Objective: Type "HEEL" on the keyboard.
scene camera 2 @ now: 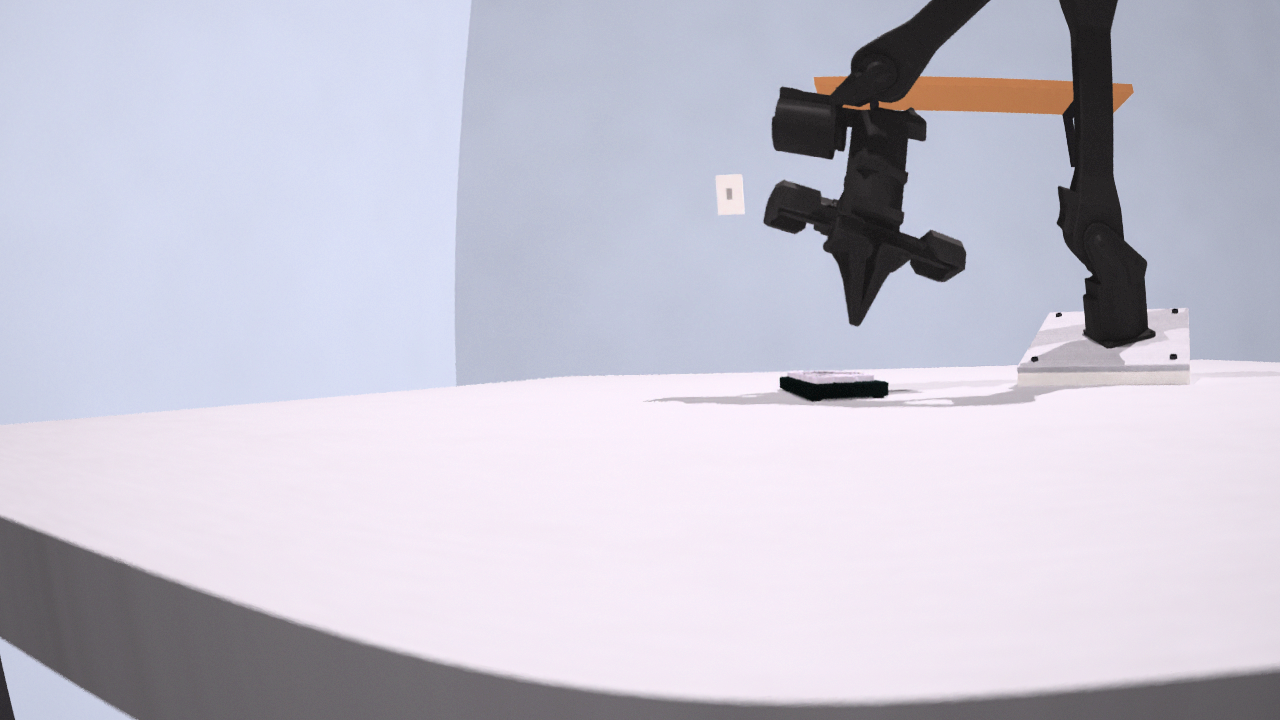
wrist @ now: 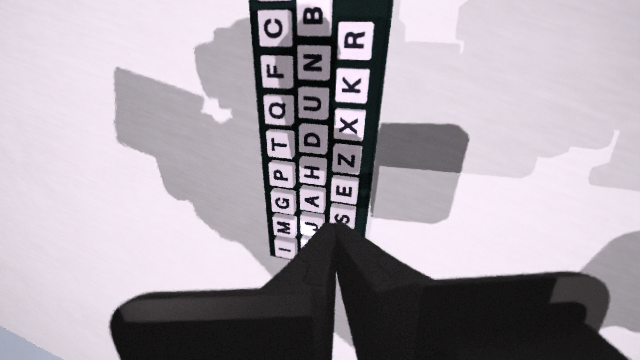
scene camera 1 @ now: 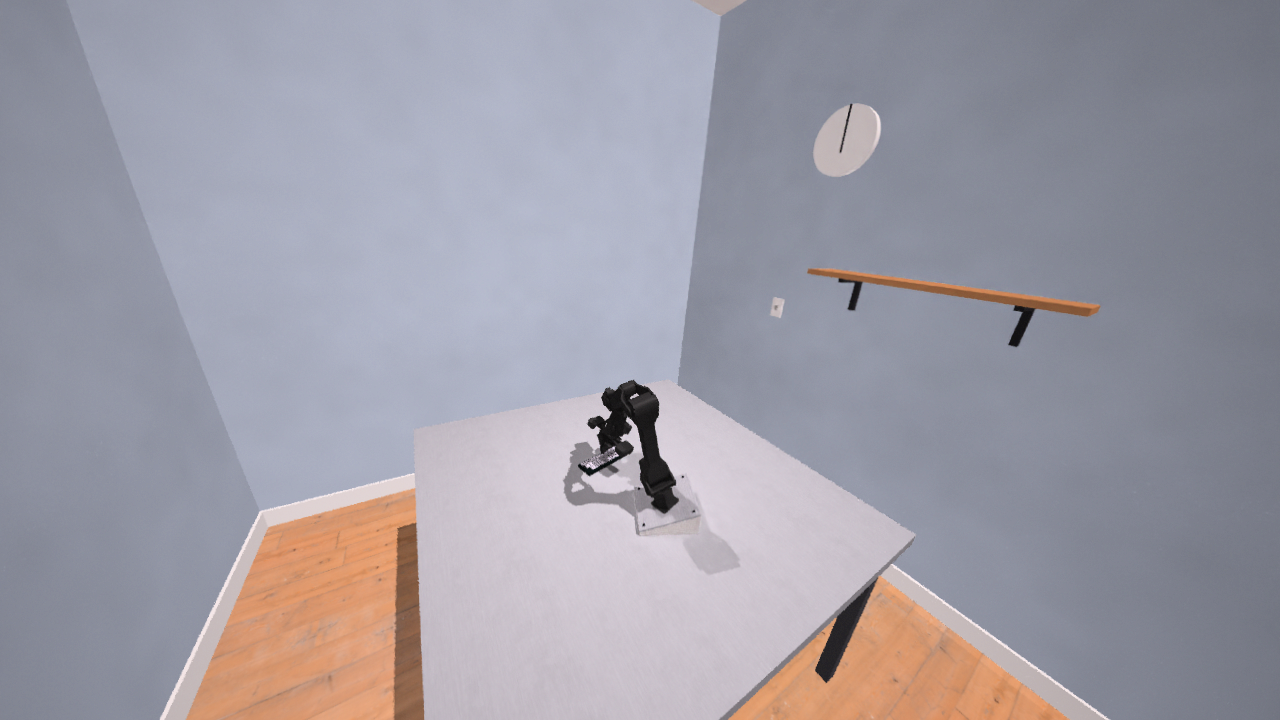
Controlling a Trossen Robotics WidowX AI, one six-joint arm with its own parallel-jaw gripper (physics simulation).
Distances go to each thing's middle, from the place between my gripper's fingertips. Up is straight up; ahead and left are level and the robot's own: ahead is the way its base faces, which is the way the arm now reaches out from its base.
Right now the dark keyboard (scene camera 2: 812, 385) is 20 mm ahead of my hand, 30 mm to the right of it and 50 mm below it.
